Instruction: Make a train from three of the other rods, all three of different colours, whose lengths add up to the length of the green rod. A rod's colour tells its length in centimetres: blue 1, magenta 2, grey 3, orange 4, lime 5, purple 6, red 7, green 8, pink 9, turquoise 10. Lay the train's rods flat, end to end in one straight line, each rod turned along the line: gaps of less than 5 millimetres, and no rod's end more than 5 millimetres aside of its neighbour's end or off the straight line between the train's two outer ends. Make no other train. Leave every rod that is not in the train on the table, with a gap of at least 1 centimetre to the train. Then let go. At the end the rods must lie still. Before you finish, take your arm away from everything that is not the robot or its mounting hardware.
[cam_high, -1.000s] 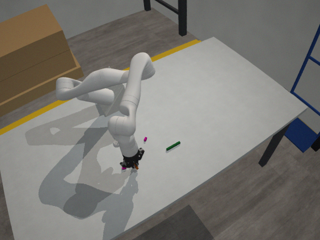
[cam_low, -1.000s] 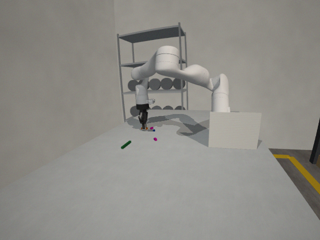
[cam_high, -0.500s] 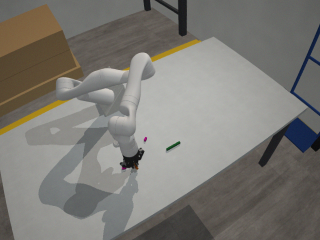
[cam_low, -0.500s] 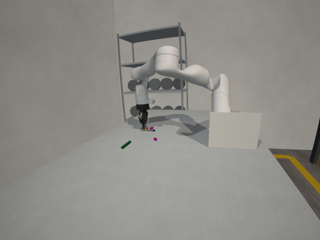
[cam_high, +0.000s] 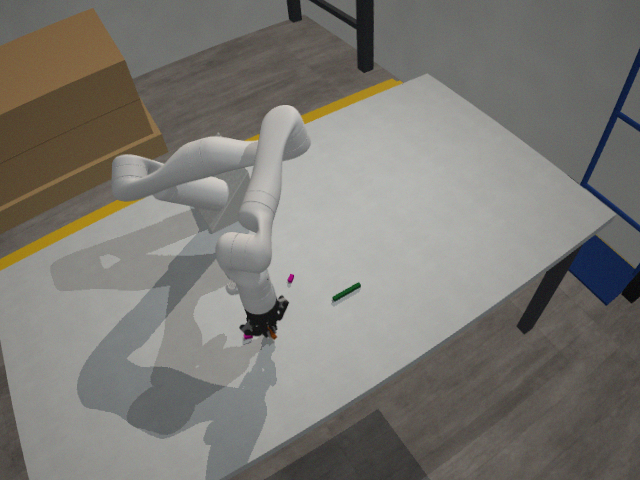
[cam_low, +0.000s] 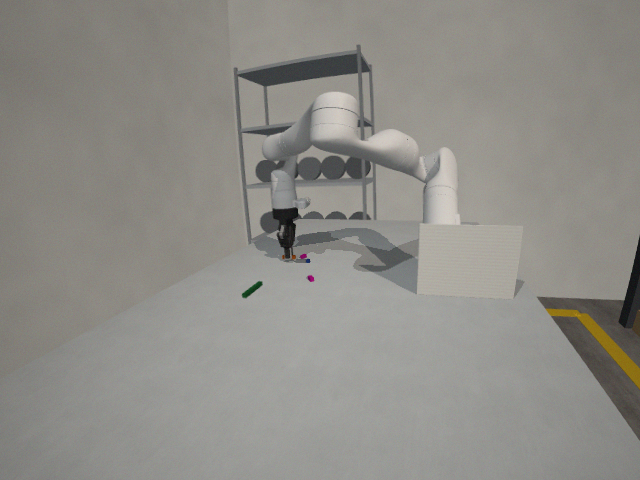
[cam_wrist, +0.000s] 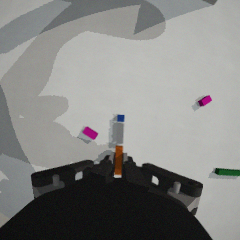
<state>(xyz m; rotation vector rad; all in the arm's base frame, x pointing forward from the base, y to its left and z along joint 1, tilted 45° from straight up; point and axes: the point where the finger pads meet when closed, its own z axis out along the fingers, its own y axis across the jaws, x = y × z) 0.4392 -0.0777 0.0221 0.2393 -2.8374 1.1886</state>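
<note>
My hand is 4 cm past the grey rod, 3 cm above it and 1 cm to the left of it. Round my hand: blue rod: 6 cm behind, 3 cm below, 1 cm to the right; orange rod: 1 cm below; green rod: 22 cm to the left, 3 cm below.
</note>
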